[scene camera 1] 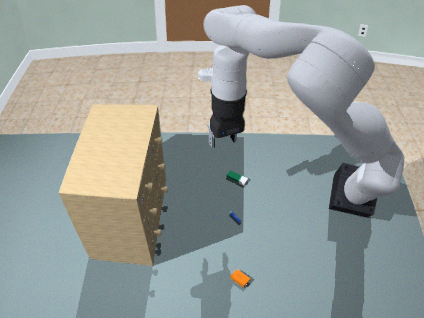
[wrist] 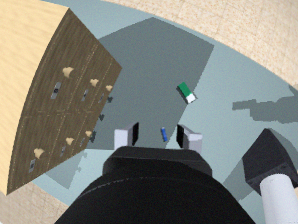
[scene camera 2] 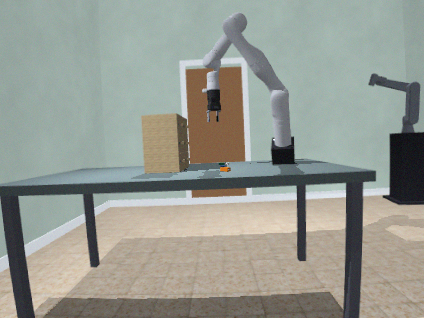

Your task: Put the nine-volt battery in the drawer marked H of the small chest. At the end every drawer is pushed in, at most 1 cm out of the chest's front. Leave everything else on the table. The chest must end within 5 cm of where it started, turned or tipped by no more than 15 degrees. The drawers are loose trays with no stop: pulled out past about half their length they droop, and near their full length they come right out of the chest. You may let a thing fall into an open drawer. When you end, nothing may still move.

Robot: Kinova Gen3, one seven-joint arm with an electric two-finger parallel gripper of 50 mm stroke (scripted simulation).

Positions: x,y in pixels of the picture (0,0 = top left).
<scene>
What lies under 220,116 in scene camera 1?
My gripper.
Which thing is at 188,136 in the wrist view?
My gripper.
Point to a small wooden chest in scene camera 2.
160,134
</scene>
